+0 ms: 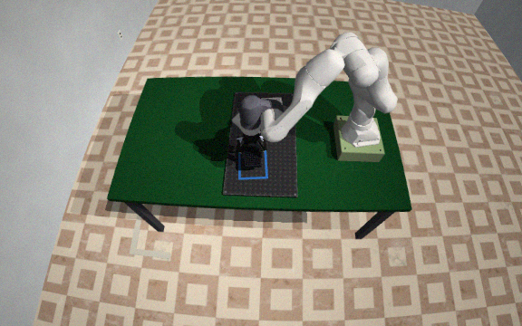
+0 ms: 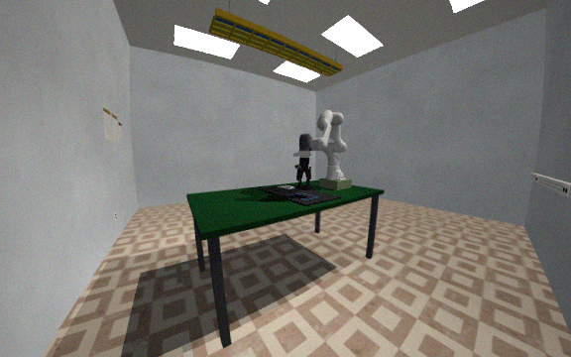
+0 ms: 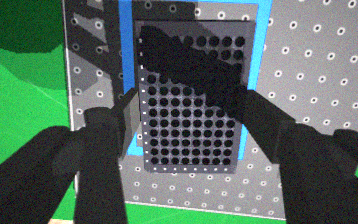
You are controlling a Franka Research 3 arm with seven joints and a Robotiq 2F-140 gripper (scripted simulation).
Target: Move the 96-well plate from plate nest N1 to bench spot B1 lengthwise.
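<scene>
Right now my hand is 20 mm above the dark 96-well plate. The rest, counted from my hand: plate nest (380 mm to the right, 100 mm behind, 80 mm below).
</scene>
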